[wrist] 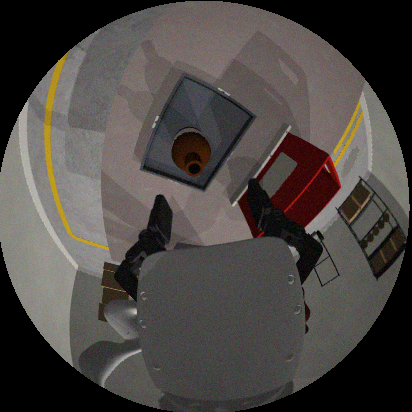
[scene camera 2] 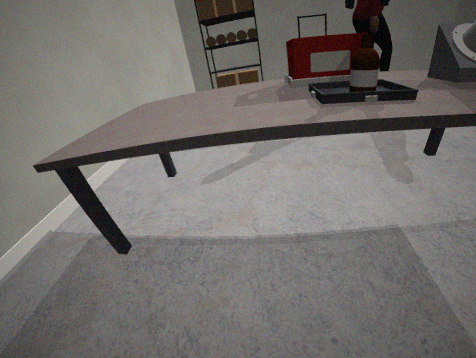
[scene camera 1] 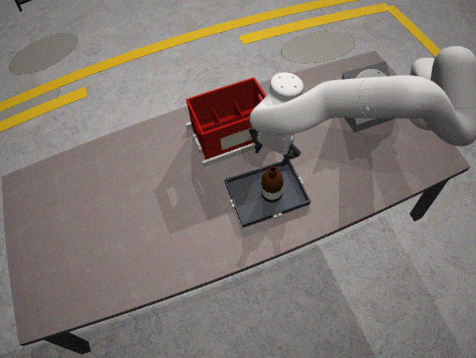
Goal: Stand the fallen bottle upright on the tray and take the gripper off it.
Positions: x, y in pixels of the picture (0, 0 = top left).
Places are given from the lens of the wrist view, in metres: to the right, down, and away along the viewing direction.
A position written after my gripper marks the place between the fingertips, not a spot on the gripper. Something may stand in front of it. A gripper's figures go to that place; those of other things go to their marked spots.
my gripper (wrist: 206, 195): 0.00, -0.01, 0.13
brown bottle (wrist: 190, 151): -0.02, -0.09, 0.20
pale rail (wrist: 281, 132): 0.21, -0.20, 0.28
The marked spots on the pale rail and the brown bottle are 0.27 m apart.
